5 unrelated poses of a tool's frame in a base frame.
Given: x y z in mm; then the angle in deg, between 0 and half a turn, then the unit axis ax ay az.
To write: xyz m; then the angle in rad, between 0 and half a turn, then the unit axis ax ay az. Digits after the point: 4 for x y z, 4 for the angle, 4 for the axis.
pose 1, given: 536.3, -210.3, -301.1, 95.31, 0.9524, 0.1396, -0.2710
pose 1, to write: 0.5363, -0.2103, -0.3011, 1.6635, 0.9524, 0.1396, -0.2710
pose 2, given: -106.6, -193.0, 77.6, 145.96, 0.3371, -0.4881, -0.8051
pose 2, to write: -0.1066, -0.1930, 0.0776, 2.5475, 0.3371, -0.4881, -0.8051
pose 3, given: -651.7, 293.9, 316.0, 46.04, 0.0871, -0.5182, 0.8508
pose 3, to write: -0.6517, 0.2939, 0.3160, 0.8035, 0.0871, -0.5182, 0.8508
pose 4, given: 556.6, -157.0, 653.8, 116.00, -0.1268, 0.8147, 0.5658
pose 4, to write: 0.5566, -0.1570, 0.6538, 2.0246, -0.1268, 0.8147, 0.5658
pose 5, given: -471.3, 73.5, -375.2, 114.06, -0.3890, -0.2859, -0.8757
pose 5, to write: -0.4713, 0.0735, -0.3752, 1.9907, -0.3890, -0.2859, -0.8757
